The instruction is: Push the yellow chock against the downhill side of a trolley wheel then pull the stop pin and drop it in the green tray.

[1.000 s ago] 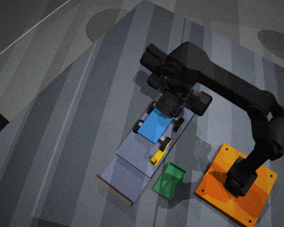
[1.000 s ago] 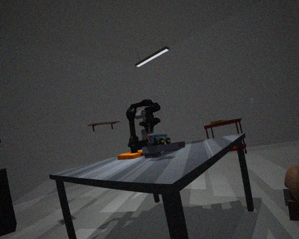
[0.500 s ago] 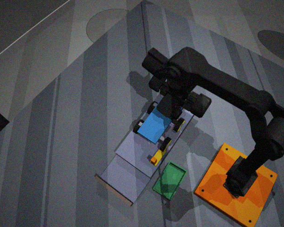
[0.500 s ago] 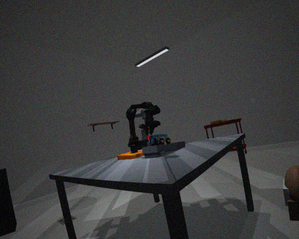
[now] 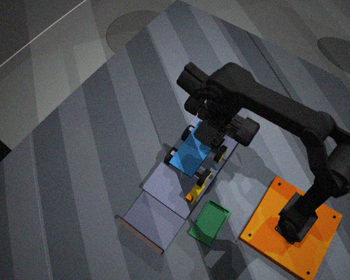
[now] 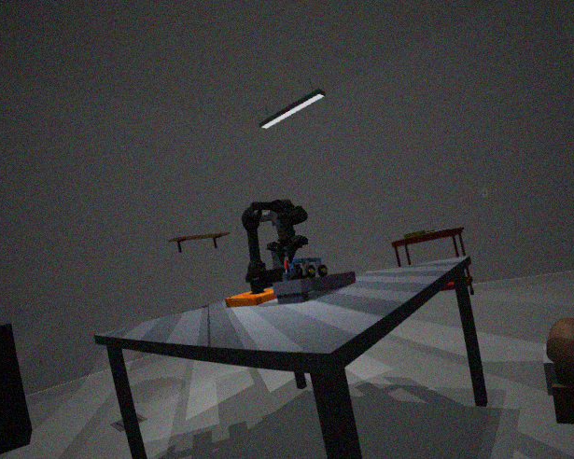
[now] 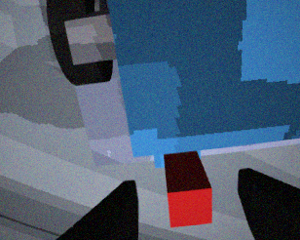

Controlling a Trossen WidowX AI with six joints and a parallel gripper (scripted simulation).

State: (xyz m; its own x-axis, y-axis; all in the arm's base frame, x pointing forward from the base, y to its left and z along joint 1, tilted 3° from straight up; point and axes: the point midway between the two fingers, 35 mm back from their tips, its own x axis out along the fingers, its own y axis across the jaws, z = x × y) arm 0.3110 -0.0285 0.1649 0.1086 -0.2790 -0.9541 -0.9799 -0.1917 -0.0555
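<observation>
Right now my gripper tip is 20 mm above the red-headed stop pin and 10 mm to the left of it. Round my gripper tip: yellow chock: 170 mm to the left, 70 mm below, 70 mm behind; then lilac ramp: 110 mm below, 100 mm to the left; then blue trolley: 90 mm to the left, 40 mm below.
</observation>
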